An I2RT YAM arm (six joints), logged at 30 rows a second.
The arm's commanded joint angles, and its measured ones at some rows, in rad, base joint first. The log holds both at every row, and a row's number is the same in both.
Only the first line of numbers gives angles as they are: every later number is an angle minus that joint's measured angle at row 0.
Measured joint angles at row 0: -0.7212 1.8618 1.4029 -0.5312 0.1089 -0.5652
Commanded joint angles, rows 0 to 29: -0.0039 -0.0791 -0.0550 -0.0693 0.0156 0.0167; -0.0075 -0.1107 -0.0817 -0.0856 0.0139 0.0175; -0.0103 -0.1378 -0.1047 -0.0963 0.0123 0.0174; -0.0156 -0.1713 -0.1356 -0.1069 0.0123 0.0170; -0.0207 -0.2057 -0.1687 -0.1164 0.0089 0.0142; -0.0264 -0.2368 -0.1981 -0.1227 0.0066 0.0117; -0.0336 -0.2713 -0.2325 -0.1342 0.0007 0.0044; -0.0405 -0.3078 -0.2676 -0.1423 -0.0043 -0.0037; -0.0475 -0.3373 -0.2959 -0.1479 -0.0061 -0.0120; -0.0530 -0.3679 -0.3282 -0.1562 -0.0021 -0.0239; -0.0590 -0.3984 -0.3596 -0.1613 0.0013 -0.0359; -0.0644 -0.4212 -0.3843 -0.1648 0.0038 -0.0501; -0.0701 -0.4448 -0.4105 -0.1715 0.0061 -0.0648; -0.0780 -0.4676 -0.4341 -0.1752 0.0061 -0.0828; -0.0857 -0.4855 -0.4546 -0.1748 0.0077 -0.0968; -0.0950 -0.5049 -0.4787 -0.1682 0.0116 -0.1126; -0.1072 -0.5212 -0.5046 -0.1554 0.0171 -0.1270; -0.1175 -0.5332 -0.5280 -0.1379 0.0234 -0.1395; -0.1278 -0.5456 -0.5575 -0.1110 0.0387 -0.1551; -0.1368 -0.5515 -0.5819 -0.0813 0.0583 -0.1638; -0.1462 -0.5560 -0.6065 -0.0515 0.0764 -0.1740; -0.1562 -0.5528 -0.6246 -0.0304 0.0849 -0.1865; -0.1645 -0.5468 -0.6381 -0.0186 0.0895 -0.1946; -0.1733 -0.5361 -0.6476 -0.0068 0.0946 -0.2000; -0.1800 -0.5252 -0.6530 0.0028 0.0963 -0.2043; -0.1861 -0.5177 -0.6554 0.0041 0.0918 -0.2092; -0.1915 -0.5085 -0.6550 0.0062 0.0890 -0.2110; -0.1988 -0.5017 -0.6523 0.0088 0.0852 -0.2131; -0.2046 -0.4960 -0.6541 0.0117 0.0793 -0.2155; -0.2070 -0.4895 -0.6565 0.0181 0.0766 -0.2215
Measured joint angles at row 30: -0.1976 -0.5001 -0.6554 -0.0198 0.0733 -0.1957
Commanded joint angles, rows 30 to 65: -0.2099 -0.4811 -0.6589 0.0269 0.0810 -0.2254; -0.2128 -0.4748 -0.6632 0.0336 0.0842 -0.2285; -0.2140 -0.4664 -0.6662 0.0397 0.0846 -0.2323; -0.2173 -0.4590 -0.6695 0.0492 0.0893 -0.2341; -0.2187 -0.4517 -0.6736 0.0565 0.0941 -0.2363; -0.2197 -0.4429 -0.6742 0.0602 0.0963 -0.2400; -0.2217 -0.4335 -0.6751 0.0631 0.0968 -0.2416; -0.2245 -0.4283 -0.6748 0.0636 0.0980 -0.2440; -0.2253 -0.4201 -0.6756 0.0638 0.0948 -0.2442; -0.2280 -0.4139 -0.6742 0.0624 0.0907 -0.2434; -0.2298 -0.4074 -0.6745 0.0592 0.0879 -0.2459; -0.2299 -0.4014 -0.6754 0.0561 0.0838 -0.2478; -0.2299 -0.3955 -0.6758 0.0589 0.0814 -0.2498; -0.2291 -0.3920 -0.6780 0.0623 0.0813 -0.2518; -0.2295 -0.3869 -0.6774 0.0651 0.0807 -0.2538; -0.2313 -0.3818 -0.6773 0.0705 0.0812 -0.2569; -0.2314 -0.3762 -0.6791 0.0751 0.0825 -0.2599; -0.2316 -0.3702 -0.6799 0.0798 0.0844 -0.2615; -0.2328 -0.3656 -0.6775 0.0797 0.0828 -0.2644; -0.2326 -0.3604 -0.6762 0.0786 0.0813 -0.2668; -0.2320 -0.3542 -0.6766 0.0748 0.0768 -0.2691; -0.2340 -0.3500 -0.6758 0.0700 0.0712 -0.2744; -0.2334 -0.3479 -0.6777 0.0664 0.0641 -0.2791; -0.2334 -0.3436 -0.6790 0.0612 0.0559 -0.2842; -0.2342 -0.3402 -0.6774 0.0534 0.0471 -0.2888; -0.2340 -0.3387 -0.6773 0.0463 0.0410 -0.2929; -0.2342 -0.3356 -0.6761 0.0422 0.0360 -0.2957; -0.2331 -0.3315 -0.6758 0.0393 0.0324 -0.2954; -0.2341 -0.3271 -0.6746 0.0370 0.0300 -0.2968; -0.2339 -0.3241 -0.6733 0.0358 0.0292 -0.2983; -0.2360 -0.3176 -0.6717 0.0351 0.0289 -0.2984; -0.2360 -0.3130 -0.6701 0.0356 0.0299 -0.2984; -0.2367 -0.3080 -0.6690 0.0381 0.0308 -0.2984; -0.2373 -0.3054 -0.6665 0.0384 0.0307 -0.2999; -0.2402 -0.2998 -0.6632 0.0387 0.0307 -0.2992; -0.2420 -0.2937 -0.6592 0.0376 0.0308 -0.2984
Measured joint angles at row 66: -0.2334 -0.3422 -0.6588 0.0679 0.0588 -0.2945
